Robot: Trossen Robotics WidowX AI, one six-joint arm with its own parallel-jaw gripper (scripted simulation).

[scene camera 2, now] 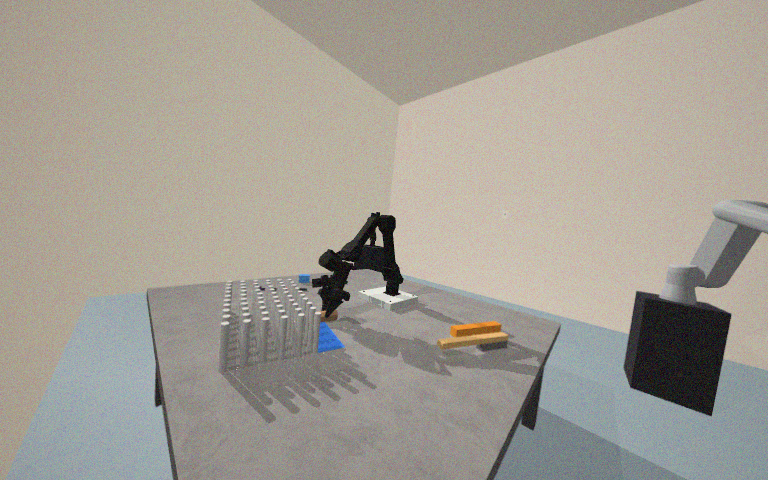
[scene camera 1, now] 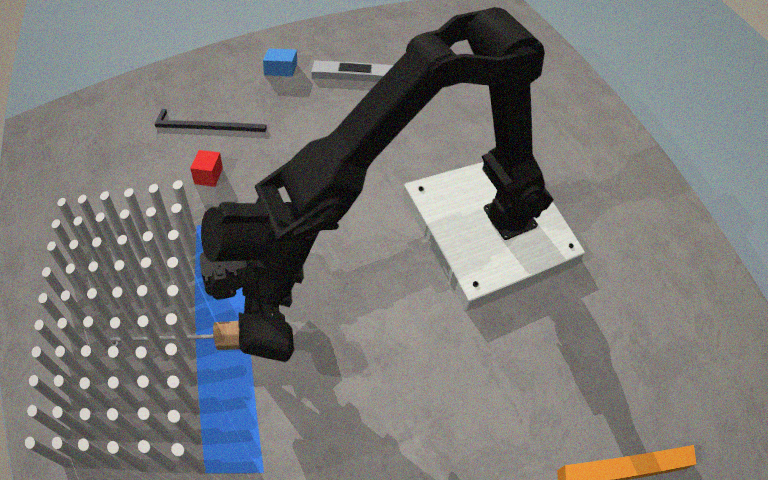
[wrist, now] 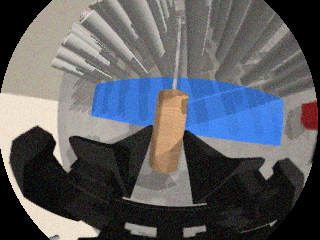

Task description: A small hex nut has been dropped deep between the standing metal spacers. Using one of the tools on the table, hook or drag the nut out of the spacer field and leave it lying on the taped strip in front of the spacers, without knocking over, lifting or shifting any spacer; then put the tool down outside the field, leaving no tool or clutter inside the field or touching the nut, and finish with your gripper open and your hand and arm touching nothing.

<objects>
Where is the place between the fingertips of my gripper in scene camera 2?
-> At 324,316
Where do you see a blue taped strip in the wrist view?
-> At 225,111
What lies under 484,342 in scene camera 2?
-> A wooden bar.
</objects>
